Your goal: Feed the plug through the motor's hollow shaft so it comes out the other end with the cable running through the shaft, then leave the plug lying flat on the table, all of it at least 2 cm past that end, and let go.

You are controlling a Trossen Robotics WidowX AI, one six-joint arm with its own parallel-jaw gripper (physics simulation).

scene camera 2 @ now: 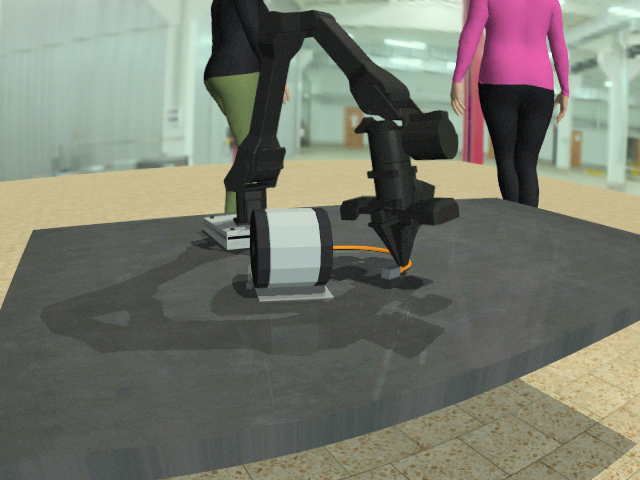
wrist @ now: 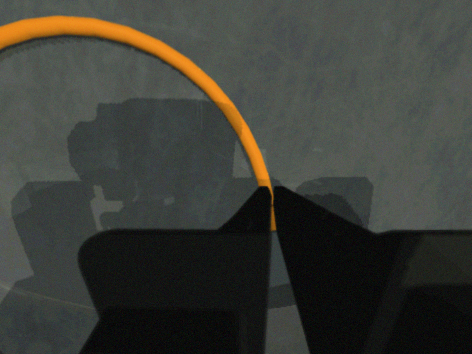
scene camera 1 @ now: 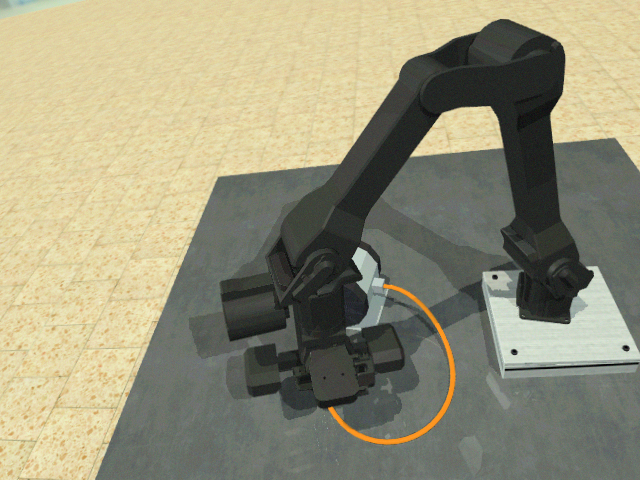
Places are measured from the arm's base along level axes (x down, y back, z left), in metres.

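Pixels of known places: gripper, between the fingertips: (scene camera 2: 403, 266) (wrist: 270, 195); arm's base, origin of its link: (scene camera 1: 543, 304).
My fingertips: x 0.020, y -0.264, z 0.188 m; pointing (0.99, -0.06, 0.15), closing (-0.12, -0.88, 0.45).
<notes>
Ahead of a thing's pixels: the offset from my fingertips to its top centre. Level surfaces: height alone.
The motor {dx -0.092, dy -0.019, dz -0.177 m} (scene camera 1: 367, 266) (scene camera 2: 294, 248) is a pale drum with black end rings on a flat foot; the arm partly covers it in scene camera 1. The orange cable (scene camera 1: 453, 372) (scene camera 2: 361, 248) (wrist: 200, 80) curves from a small block on the motor's side round to the grey plug {dx -0.006, dy -0.019, dz -0.027 m} (scene camera 2: 390, 272) (wrist: 280, 260). The plug is outside the shaft, beyond the motor's right end in scene camera 2, at or just above the table. My gripper (scene camera 2: 403, 265) (wrist: 270, 195) points down, shut on the cable right behind the plug. Its fingertips and the plug are hidden in scene camera 1.
The dark table {dx +0.010 m} (scene camera 1: 248, 206) (scene camera 2: 206, 392) bears the arm's silver base plate (scene camera 1: 578, 346) (scene camera 2: 238, 241), on the far side of the motor in scene camera 2. The table's near edge runs across the front of that view. Two people stand behind the table.
</notes>
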